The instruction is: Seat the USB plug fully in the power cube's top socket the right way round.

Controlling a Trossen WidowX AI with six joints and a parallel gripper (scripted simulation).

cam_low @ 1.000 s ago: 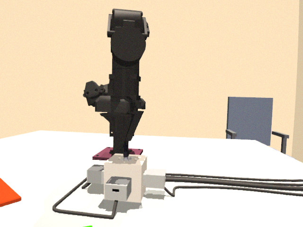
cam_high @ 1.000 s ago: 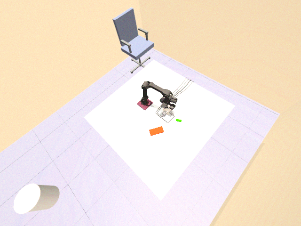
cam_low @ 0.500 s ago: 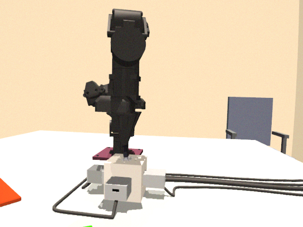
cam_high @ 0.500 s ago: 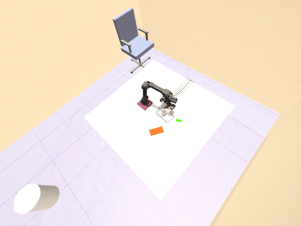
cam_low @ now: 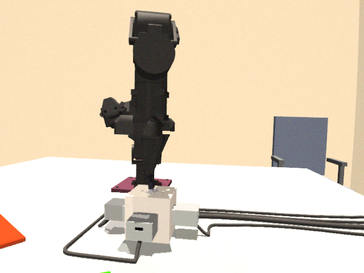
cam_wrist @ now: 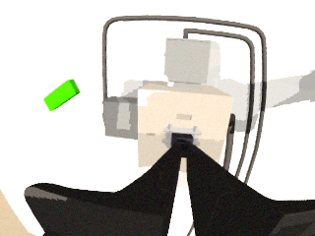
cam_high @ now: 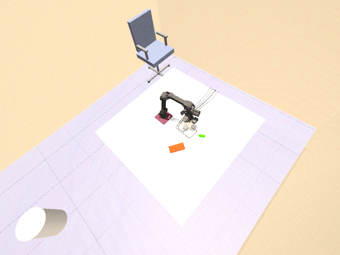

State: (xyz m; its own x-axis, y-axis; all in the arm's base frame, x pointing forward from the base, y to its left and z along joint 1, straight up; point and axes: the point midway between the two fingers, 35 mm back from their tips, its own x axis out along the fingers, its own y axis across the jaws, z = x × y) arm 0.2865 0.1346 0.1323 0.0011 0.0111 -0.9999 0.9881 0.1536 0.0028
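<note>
The USB socket lies 4 cm below my gripper tip and 1 cm to the left of it. Round my gripper tip: orange flat block (26 cm to the right, 11 cm ahead, 10 cm below); then USB plug (2 cm below); then green piece (17 cm ahead, 10 cm below, 2 cm to the left).
</note>
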